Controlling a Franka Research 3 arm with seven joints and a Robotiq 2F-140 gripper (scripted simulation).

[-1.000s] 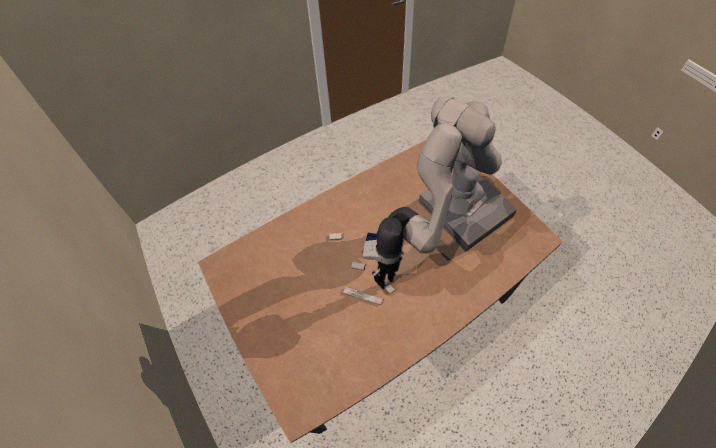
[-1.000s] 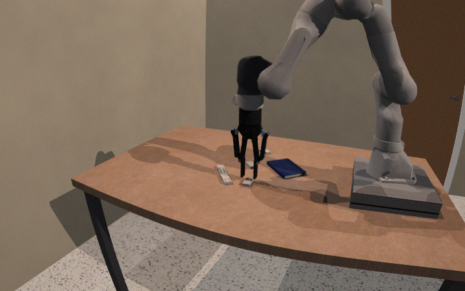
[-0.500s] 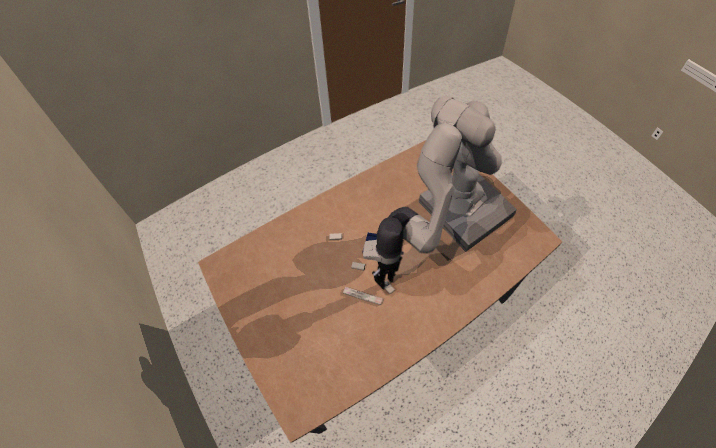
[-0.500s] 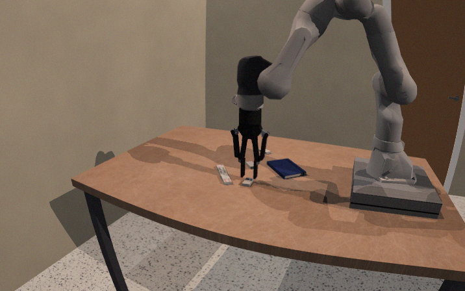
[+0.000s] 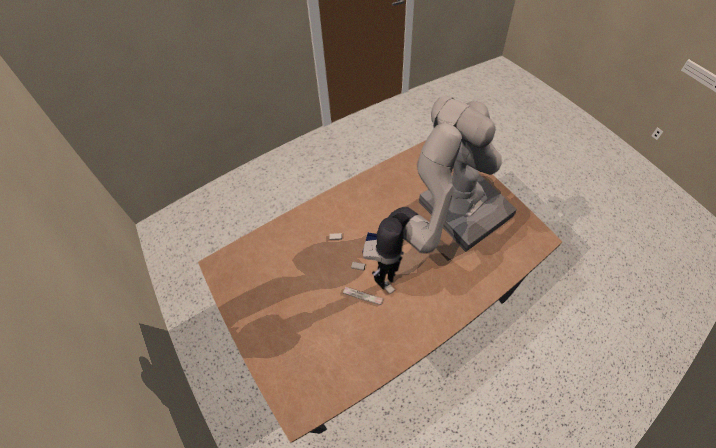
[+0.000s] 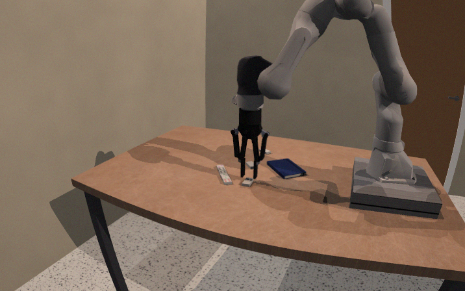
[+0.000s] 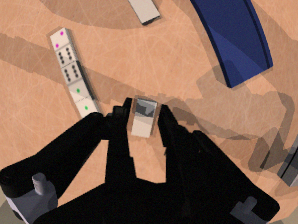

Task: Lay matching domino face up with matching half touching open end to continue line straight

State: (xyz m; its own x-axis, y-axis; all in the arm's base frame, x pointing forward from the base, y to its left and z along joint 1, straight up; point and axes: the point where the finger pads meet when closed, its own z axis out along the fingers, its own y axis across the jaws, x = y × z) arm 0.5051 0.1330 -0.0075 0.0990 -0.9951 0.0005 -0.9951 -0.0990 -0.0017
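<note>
My gripper is now 5 cm above the domino and 1 cm to the right of it. The rest, counted from my hand: dark blue book 16 cm to the right, 10 cm behind, 4 cm below.
</note>
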